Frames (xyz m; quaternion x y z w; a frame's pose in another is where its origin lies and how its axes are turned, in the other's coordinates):
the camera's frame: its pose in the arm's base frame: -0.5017 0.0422 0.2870 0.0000 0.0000 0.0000 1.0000
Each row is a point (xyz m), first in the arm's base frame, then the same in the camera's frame.
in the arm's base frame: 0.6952 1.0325 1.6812
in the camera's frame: 1.1969 0.9903 1.3942
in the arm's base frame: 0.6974 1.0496 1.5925
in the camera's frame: 1.1991 1.0074 1.3055
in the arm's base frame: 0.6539 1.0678 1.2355
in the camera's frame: 1.1556 1.0256 0.9485
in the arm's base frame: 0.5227 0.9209 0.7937
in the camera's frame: 1.0244 0.8787 0.5067
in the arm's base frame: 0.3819 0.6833 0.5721
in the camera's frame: 0.8836 0.6411 0.2851
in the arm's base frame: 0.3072 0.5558 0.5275
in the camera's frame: 0.8089 0.5136 0.2405
